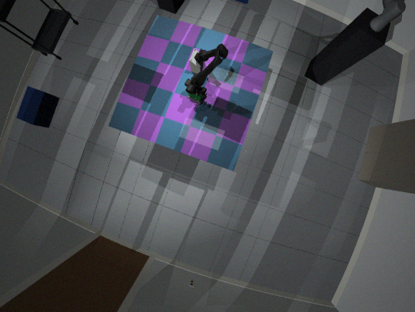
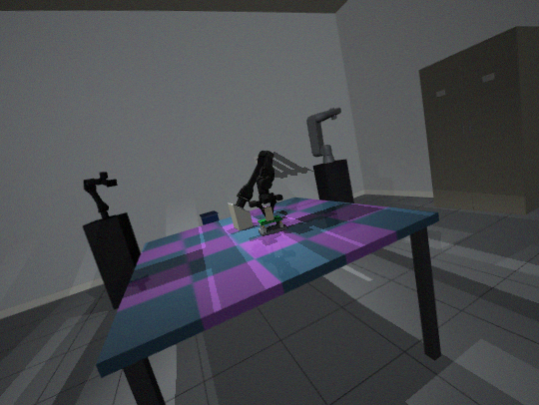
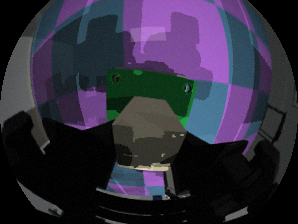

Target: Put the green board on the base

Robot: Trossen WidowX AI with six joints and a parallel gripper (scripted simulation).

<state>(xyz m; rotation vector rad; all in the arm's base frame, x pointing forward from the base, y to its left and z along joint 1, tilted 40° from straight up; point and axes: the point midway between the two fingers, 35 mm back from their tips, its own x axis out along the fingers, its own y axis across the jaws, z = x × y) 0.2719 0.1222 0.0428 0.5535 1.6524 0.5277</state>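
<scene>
Right now the grey base is 8 cm below my gripper tip. The rest, counted from my gripper tip: green board: 1 cm below.
</scene>
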